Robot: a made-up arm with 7 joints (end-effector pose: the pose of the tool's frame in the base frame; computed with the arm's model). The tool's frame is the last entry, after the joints.
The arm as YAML. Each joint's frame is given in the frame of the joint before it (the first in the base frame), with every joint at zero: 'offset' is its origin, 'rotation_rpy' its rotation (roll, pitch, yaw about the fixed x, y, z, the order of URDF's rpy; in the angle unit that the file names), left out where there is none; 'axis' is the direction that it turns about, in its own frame. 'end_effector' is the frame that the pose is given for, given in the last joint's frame.
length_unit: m
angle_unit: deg
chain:
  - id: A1
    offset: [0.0, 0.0, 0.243]
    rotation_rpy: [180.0, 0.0, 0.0]
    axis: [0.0, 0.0, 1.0]
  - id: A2
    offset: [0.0, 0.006, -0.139]
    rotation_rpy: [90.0, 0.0, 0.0]
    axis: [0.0, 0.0, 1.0]
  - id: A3
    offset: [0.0, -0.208, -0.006]
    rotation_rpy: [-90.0, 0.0, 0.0]
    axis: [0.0, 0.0, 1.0]
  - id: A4
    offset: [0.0, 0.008, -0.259]
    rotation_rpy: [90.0, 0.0, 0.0]
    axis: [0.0, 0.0, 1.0]
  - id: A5
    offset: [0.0, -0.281, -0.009]
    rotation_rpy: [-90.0, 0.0, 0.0]
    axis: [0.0, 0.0, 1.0]
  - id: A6
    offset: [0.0, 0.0, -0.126]
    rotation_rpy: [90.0, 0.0, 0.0]
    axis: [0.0, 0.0, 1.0]
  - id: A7
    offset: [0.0, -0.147, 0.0]
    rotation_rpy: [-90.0, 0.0, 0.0]
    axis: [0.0, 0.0, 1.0]
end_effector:
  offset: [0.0, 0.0, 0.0]
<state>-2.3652 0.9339 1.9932 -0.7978 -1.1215 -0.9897 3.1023</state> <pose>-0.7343 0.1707 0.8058 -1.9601 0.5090 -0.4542</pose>
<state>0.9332 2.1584 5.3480 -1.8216 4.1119 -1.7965 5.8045</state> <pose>-0.0582 -0.5935 0.2295 -0.4674 -0.4147 -2.7571</pose>
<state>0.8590 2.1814 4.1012 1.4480 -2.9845 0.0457 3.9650</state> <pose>0.7410 -0.1752 0.3189 -1.5679 -1.5274 1.2340</pose>
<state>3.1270 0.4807 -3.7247 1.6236 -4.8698 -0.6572 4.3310</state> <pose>0.1375 0.3621 0.9678 1.5351 1.2719 -1.3279</pose>
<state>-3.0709 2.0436 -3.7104 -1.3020 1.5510 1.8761 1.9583</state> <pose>-0.4293 -0.2788 -0.0622 -2.2863 0.6128 -0.2279</pose>
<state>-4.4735 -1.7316 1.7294 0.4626 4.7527 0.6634 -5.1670</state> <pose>-0.0306 0.9614 0.2673 0.8306 -2.5087 1.6675</pose>
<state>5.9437 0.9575 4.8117 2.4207 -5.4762 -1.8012 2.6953</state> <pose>0.0596 0.3560 0.5712 2.6756 -0.2795 0.1020</pose>
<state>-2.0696 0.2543 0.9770 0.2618 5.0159 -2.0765 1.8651</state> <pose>0.0597 0.1651 1.1797 -1.4932 -0.0338 1.0379</pose>
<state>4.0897 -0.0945 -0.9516 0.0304 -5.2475 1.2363 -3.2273</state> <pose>-0.0243 0.0721 1.3129 1.9866 -1.0345 1.2509</pose>
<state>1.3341 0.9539 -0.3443 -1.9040 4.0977 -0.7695 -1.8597</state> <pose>-0.2607 -0.0989 0.9465 -0.0234 2.1519 -0.0362</pose>
